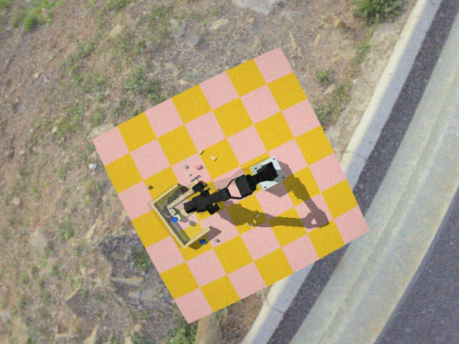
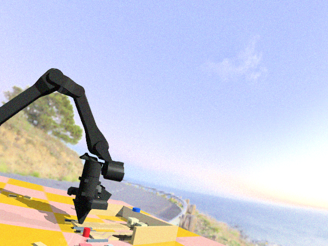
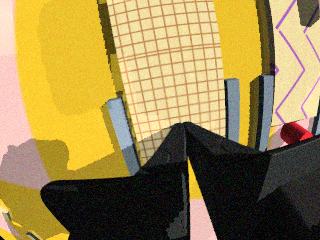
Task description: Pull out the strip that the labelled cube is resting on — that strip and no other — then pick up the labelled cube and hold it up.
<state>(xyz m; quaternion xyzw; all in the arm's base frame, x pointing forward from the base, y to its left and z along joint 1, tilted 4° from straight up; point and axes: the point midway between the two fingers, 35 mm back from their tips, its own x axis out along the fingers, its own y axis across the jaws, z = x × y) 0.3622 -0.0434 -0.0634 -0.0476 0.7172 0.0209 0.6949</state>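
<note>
My gripper tip is now 10 cm short of the tan gridded strip and 1 cm to the right of it. From my gripper tip the other things lie so: pink block (4 cm behind, 18 cm to the right); then red cylinder (1 cm behind, 9 cm to the right).
</note>
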